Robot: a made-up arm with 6 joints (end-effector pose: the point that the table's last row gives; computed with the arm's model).
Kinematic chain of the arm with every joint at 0, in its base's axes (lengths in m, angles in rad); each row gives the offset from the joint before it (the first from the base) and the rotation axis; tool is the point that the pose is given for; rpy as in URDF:
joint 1: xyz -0.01 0 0.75 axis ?
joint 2: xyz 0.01 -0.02 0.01 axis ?
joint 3: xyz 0 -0.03 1.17 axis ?
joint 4: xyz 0 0.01 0.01 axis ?
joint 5: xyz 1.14 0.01 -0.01 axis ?
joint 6: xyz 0 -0.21 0.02 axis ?
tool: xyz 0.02 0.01 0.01 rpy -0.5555 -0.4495 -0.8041
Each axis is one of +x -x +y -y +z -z.
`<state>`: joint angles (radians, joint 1 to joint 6).
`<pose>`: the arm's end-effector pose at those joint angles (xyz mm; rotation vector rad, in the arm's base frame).
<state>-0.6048 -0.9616 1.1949 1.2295 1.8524 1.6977</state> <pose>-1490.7 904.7 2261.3 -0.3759 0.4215 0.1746</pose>
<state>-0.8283 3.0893 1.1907 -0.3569 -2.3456 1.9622</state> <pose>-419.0 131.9 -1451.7 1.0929 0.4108 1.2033</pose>
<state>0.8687 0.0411 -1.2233 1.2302 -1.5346 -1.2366</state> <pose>479.8 368.5 869.0 -2.4891 0.3039 -0.8926</pose>
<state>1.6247 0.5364 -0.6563 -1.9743 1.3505 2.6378</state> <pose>-86.3 856.2 640.8 -2.7367 -0.8497 0.1378</pose>
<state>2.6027 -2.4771 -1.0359 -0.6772 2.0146 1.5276</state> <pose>483.5 -73.7 937.8 0.5456 0.8097 -0.8148</pose>
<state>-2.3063 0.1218 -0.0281 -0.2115 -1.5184 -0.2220</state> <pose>-1049.2 -817.3 1688.7 1.1487 1.7242 -1.7487</pose>
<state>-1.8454 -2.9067 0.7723 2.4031 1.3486 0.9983</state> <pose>409.0 1094.3 -1063.0 -0.4970 -0.8714 -0.7297</pose>
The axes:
joint 1: +z
joint 2: +y
joint 3: -y
joint 4: -x
joint 5: -y
joint 6: -x

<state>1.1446 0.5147 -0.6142 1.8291 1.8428 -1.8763</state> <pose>493.8 1149.1 867.8 -0.3514 0.8606 2.1478</pose>
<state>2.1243 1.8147 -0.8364 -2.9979 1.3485 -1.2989</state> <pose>-225.3 39.4 -14.9 0.4442 -0.7568 -1.3984</pose>
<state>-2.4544 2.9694 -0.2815 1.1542 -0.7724 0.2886</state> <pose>667.5 711.6 -443.2 0.5372 0.6569 0.7177</pose>
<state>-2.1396 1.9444 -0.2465 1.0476 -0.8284 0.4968</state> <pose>-427.2 -391.7 -717.4 -0.0285 1.4676 0.5478</pose>
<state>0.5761 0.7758 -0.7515 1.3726 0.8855 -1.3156</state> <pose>939.6 550.8 478.0 -0.6905 0.7054 0.7836</pose>
